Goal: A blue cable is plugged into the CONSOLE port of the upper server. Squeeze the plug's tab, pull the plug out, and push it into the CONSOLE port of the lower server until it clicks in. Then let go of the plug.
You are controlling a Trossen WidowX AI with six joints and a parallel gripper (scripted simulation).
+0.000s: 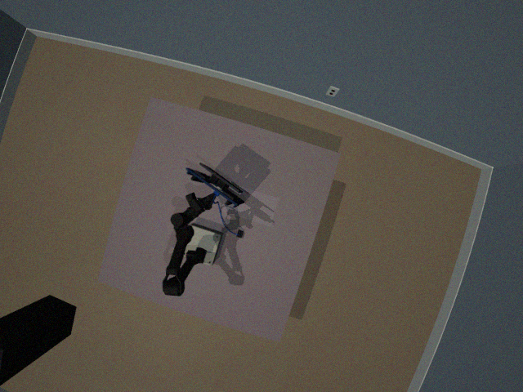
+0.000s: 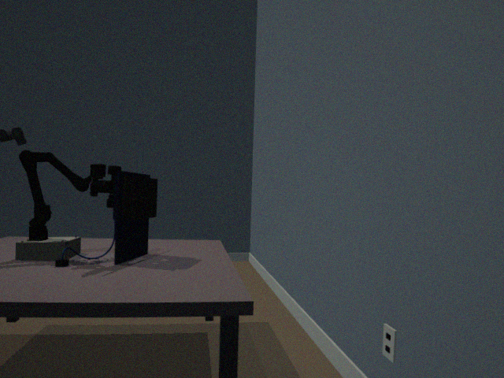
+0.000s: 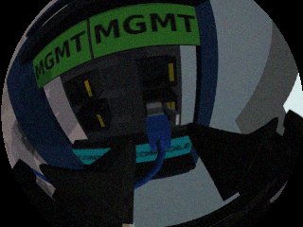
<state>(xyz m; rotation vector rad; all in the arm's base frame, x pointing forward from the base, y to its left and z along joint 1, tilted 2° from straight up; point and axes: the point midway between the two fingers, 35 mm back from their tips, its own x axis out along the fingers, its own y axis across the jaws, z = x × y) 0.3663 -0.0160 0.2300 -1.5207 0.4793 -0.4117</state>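
The blue plug lies 3 cm ahead of my gripper tip, 1 cm to the right of it and 1 cm above it. From my gripper tip the other things lie so: small black block 21 cm behind, 16 cm to the right, 30 cm below.
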